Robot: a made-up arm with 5 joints.
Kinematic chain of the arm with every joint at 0, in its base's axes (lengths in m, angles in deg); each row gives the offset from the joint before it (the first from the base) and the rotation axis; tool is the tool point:
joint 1: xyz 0 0 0.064 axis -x
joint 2: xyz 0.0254 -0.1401 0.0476 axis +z
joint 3: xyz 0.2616 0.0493 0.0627 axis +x
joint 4: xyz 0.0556 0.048 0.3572 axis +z
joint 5: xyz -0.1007 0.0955 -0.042 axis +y
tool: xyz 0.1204 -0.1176 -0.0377
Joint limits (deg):
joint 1: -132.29..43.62
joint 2: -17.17..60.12
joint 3: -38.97..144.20
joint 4: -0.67..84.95
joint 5: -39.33..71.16
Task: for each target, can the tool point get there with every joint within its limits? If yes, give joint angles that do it. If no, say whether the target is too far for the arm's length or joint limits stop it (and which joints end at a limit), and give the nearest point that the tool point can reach.
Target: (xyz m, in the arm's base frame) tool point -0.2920 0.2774 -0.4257
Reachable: no: joint limits stop it (at a limit: joint 1, joint 2, joint 4, joint 5) | nearest point 0.1933 0.1436 -0.2653 | short by 0.528 m
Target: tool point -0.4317 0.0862 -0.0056
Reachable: no: joint limits stop it (at a limit: joint 1, joint 2, joint 3, joint 4, joint 5) | nearest point -0.0294 0.2703 0.1383 | short by 0.465 m
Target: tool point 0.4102 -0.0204 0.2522
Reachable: yes | joints 11.92 42.16 83.16 46.55 11.71
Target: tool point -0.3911 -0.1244 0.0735
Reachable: no: joint limits stop it (at a limit: joint 2, joint 3, joint 4, joint 5) | nearest point -0.0294 -0.2796 0.0853 | short by 0.394 m
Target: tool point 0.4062 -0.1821 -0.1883
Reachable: yes | joints -53.75 10.12 117.09 7.41 -12.60
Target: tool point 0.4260 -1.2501 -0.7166
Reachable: no: too far | nearest point 0.2840 -0.4903 -0.2421 | short by 0.907 m
